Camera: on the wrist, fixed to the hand. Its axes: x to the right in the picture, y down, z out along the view.
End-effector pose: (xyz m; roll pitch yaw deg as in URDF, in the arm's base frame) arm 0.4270 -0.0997 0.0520 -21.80 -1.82 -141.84
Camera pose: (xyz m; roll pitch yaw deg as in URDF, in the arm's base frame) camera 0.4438 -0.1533 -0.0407 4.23 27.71 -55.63
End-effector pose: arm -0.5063 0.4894 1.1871 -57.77 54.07 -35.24
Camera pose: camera -0.5756 0.5233 1.1110 79.37 34.16 112.57
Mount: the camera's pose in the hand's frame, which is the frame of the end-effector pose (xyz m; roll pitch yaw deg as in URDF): 0.0169 0.0834 -0.0671 7.34 6.04 87.48
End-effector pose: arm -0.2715 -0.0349 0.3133 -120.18 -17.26 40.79
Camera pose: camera -0.1854 -0.0926 0.2817 -142.07 49.17 -23.77
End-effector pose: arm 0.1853 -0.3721 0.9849 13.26 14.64 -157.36
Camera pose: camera 0.2182 -0.4630 0.9359 22.64 -6.33 -71.63
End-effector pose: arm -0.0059 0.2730 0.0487 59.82 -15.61 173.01
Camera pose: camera -0.0240 0.1745 0.0902 -14.82 -52.00 -80.50
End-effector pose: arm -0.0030 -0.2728 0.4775 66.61 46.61 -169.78
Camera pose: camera -0.0333 -0.3745 0.4995 73.43 -34.47 -133.23
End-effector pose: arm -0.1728 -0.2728 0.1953 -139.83 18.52 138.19
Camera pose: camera -0.1128 -0.1829 0.1875 167.07 33.05 38.81
